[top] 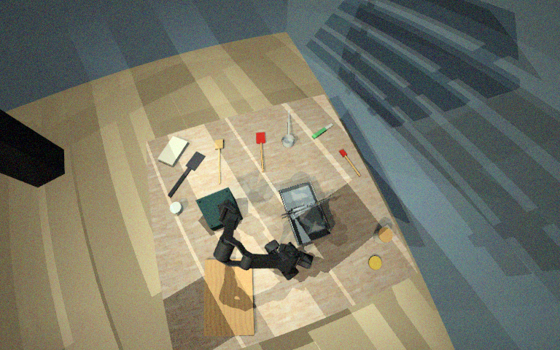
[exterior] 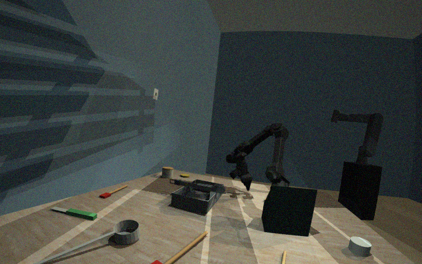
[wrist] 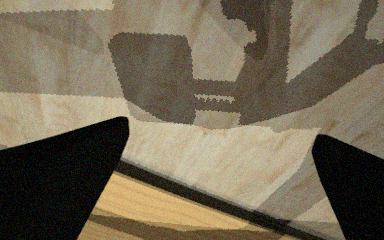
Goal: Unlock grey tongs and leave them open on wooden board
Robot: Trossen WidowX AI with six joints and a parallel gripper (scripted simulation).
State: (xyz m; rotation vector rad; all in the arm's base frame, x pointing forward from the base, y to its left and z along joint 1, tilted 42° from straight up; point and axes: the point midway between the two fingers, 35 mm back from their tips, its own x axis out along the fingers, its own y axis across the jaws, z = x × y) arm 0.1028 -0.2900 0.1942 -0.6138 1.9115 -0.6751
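Now: gripper tip 250 mm short of the roasting tin, 160 mm to the right of it and 20 mm above it. Also, from my gripper tip: green-handled tool (660 mm ahead, 570 mm to the left, 40 mm below); then wooden board (280 mm behind, 30 mm to the right, 40 mm below).
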